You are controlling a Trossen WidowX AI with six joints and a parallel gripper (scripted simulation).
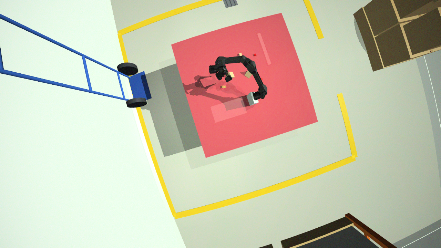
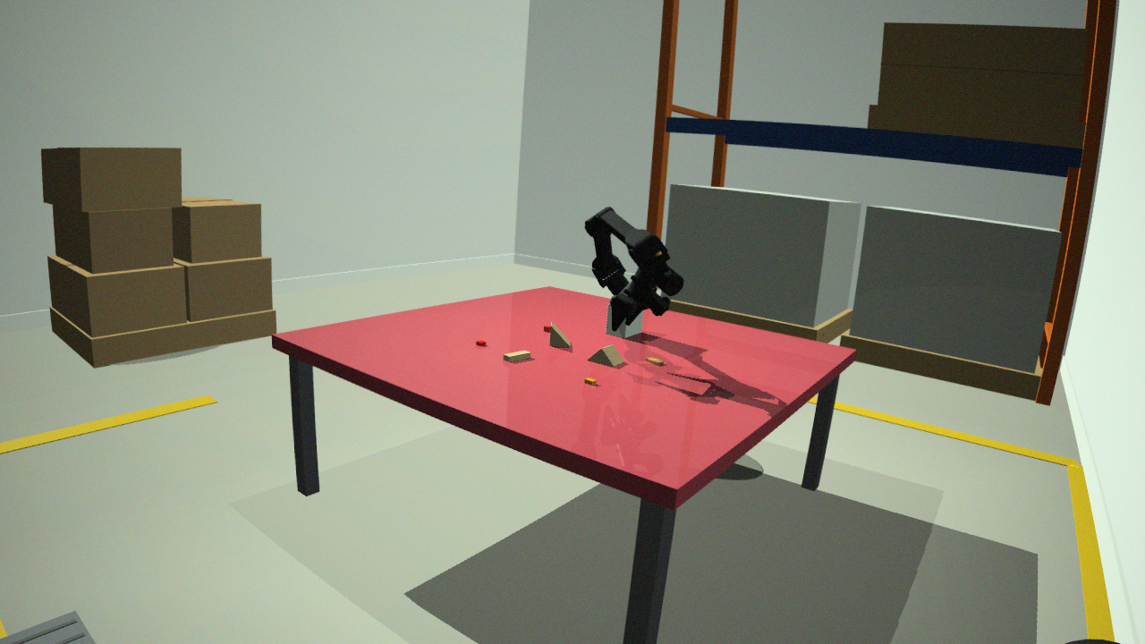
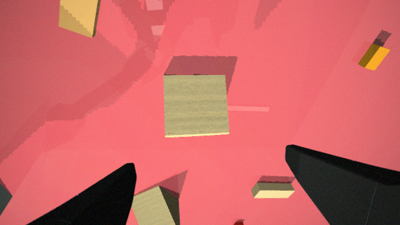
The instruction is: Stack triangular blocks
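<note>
The brown piece lies 10 cm behind my gripper tip, 6 cm to the left of it and 10 cm below it. The rest, counted from my gripper tip: orange piece (19 cm ahead, 6 cm to the left, 9 cm below); then tan bar (18 cm ahead, 19 cm to the right, 9 cm below); then small red cube (10 cm behind, 35 cm to the right, 9 cm below).
</note>
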